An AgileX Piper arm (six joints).
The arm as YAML. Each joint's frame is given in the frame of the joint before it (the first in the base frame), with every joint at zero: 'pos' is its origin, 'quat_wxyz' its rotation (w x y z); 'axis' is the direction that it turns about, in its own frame. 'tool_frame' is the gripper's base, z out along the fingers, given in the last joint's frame.
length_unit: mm
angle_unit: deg
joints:
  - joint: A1
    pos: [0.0, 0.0, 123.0]
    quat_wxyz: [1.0, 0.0, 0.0, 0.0]
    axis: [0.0, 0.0, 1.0]
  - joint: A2
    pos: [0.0, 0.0, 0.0]
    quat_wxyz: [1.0, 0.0, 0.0, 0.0]
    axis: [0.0, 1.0, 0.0]
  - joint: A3
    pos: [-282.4, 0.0, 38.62]
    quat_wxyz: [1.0, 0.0, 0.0, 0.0]
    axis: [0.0, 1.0, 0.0]
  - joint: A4
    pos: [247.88, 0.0, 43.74]
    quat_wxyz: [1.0, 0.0, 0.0, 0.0]
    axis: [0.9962, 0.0, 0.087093]
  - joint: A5
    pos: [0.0, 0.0, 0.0]
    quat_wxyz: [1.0, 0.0, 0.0, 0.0]
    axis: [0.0, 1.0, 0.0]
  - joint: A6
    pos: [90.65, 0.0, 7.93]
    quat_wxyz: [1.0, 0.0, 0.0, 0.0]
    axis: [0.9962, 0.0, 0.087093]
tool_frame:
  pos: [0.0, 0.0, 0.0]
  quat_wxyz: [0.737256, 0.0, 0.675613, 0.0]
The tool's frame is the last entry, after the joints.
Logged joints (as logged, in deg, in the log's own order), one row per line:
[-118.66 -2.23 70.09 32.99 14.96 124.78]
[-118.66 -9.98 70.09 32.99 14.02 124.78]
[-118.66 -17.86 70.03 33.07 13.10 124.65]
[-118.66 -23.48 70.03 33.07 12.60 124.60]
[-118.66 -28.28 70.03 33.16 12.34 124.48]
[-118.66 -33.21 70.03 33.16 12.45 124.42]
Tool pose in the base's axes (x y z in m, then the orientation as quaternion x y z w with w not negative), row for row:
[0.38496 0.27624 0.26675 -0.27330 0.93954 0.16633 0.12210]
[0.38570 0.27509 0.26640 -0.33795 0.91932 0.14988 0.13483]
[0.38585 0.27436 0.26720 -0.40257 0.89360 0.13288 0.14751]
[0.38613 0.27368 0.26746 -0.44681 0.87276 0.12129 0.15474]
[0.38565 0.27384 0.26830 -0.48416 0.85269 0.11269 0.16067]
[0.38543 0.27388 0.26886 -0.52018 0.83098 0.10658 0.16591]
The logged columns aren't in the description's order. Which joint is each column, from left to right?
Columns, left to right: A3, A6, A5, A1, A4, A2.
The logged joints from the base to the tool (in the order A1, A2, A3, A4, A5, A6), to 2 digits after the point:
[32.99 124.78 -118.66 14.96 70.09 -2.23]
[32.99 124.78 -118.66 14.02 70.09 -9.98]
[33.07 124.65 -118.66 13.10 70.03 -17.86]
[33.07 124.60 -118.66 12.60 70.03 -23.48]
[33.16 124.48 -118.66 12.34 70.03 -28.28]
[33.16 124.42 -118.66 12.45 70.03 -33.21]

